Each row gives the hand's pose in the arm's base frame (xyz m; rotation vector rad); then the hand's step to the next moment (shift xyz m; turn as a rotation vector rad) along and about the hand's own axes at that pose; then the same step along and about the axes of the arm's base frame.
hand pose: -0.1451 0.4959 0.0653 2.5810 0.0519 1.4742
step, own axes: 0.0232 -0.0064 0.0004 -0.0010 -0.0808 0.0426
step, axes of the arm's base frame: 0.0125 0.0089 0.0185 0.0403 0.0740 -0.0352
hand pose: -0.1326 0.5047 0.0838 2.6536 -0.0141 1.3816
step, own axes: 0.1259 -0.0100 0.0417 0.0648 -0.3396 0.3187
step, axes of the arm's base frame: 0.1072 0.0118 0.0778 0.3229 0.2961 -0.1706
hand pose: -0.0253 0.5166 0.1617 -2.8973 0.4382 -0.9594
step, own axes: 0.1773 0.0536 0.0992 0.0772 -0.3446 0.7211
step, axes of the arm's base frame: 0.1813 -0.1052 0.0146 0.5722 0.2839 -0.4866
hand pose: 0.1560 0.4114 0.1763 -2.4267 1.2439 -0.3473
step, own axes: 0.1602 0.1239 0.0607 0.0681 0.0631 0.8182
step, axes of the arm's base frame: 0.0265 -0.1827 -0.1031 0.3110 0.0973 -0.7562
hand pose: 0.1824 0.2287 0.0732 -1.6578 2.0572 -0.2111
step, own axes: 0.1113 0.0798 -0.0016 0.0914 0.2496 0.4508
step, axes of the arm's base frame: -0.0868 -0.0860 -0.0617 -0.0247 0.0565 -0.5197
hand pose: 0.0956 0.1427 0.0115 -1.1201 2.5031 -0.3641
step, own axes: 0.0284 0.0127 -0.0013 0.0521 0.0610 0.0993
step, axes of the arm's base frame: -0.0264 -0.0131 -0.0101 -0.0290 -0.0078 -0.1241
